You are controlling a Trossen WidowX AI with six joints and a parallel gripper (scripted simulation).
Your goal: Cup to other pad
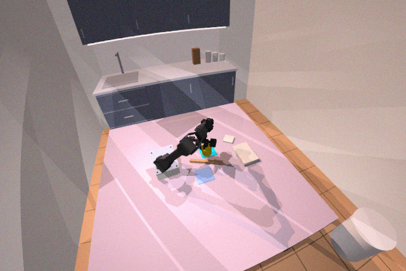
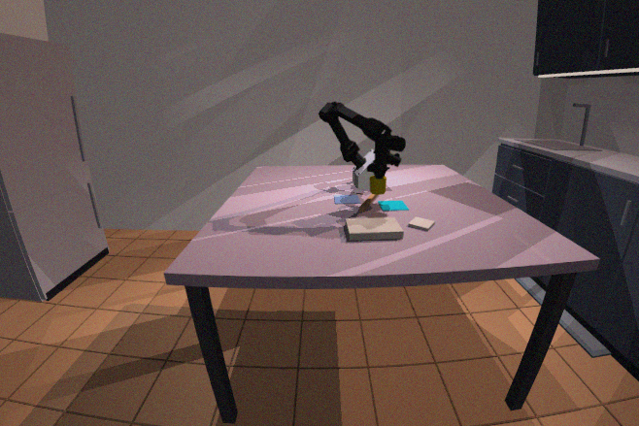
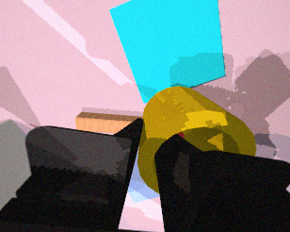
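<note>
The cyan pad lies 50 mm ahead of my gripper tip, 50 mm to the left of it and 90 mm below it. The rest, counted from my gripper tip: yellow cup 20 mm ahead, 10 mm to the right; light blue pad 30 mm behind, 140 mm to the right, 90 mm below; wooden stick 10 mm ahead, 50 mm to the right, 80 mm below.
</note>
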